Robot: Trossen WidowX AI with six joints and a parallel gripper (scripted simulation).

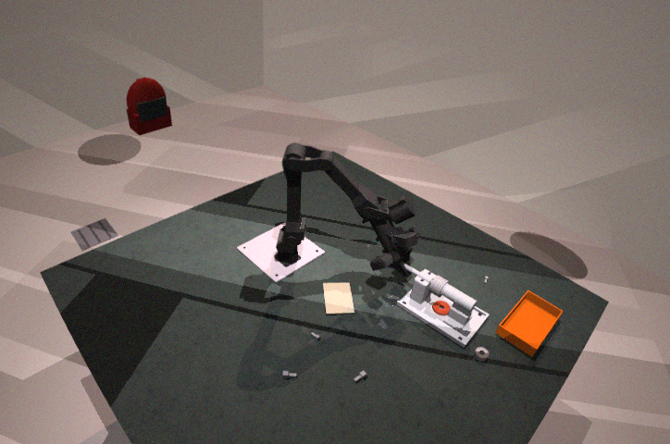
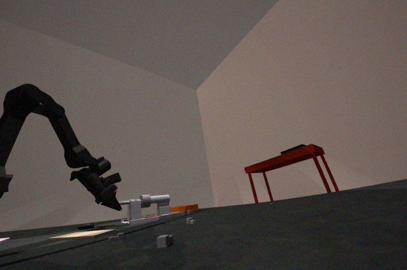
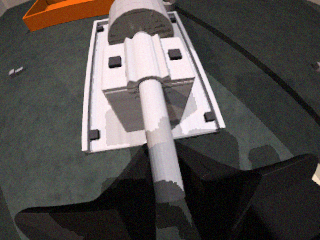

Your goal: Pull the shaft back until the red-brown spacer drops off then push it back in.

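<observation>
Right now my gripper tip is 60 mm short of the shaft and 30 mm below it. The rest, counted from my gripper tip: orange tray (340 mm ahead, 160 mm to the left, 40 mm below); then cream pad (100 mm behind, 190 mm to the right, 50 mm below).
</observation>
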